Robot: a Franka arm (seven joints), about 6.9 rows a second.
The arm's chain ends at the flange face. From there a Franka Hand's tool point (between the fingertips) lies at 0.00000 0.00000 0.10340 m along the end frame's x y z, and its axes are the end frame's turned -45 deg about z.
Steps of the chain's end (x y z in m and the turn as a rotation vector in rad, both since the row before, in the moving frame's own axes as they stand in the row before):
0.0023, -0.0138, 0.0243, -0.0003, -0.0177, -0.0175
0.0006, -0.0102, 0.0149, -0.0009, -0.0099, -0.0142
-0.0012, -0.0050, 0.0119, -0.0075, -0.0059, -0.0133
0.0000, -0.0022, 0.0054, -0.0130, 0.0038, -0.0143
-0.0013, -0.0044, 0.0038, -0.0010, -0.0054, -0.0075
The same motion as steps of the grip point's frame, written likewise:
0.0101, -0.0094, 0.0243, 0.0123, -0.0127, -0.0175
0.0068, -0.0074, 0.0149, 0.0064, -0.0076, -0.0142
0.0017, -0.0043, 0.0119, -0.0011, -0.0095, -0.0133
0.0009, -0.0003, 0.0054, -0.0119, -0.0065, -0.0143
0.0017, -0.0044, 0.0038, 0.0031, -0.0045, -0.0075

